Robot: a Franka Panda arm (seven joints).
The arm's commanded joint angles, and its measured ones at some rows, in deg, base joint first. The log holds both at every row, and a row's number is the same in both.
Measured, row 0: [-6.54, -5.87, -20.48, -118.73, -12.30, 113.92, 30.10]
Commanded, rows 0 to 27: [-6.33, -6.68, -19.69, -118.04, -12.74, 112.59, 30.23]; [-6.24, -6.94, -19.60, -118.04, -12.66, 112.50, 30.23]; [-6.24, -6.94, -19.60, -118.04, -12.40, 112.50, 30.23]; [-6.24, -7.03, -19.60, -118.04, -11.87, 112.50, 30.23]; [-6.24, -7.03, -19.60, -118.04, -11.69, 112.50, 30.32]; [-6.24, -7.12, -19.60, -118.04, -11.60, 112.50, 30.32]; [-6.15, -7.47, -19.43, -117.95, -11.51, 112.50, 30.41]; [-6.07, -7.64, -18.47, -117.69, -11.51, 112.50, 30.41]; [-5.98, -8.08, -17.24, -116.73, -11.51, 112.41, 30.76]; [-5.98, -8.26, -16.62, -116.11, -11.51, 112.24, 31.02]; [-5.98, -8.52, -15.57, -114.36, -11.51, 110.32, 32.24]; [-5.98, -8.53, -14.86, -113.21, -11.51, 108.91, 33.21]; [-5.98, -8.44, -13.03, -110.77, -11.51, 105.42, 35.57]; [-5.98, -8.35, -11.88, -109.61, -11.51, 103.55, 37.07]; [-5.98, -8.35, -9.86, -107.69, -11.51, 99.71, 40.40]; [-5.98, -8.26, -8.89, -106.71, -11.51, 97.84, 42.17]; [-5.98, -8.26, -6.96, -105.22, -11.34, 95.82, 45.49]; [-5.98, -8.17, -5.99, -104.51, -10.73, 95.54, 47.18]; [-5.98, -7.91, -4.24, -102.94, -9.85, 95.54, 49.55]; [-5.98, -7.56, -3.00, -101.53, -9.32, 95.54, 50.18]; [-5.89, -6.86, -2.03, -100.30, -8.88, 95.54, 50.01]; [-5.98, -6.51, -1.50, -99.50, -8.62, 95.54, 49.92]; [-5.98, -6.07, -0.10, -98.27, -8.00, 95.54, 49.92]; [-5.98, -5.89, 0.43, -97.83, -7.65, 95.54, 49.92]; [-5.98, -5.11, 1.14, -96.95, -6.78, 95.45, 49.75]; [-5.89, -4.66, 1.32, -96.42, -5.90, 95.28, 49.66]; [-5.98, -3.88, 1.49, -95.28, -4.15, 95.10, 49.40]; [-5.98, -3.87, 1.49, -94.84, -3.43, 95.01, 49.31]
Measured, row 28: [-5.35, -7.09, 0.39, -99.72, -7.00, 97.17, 49.38]
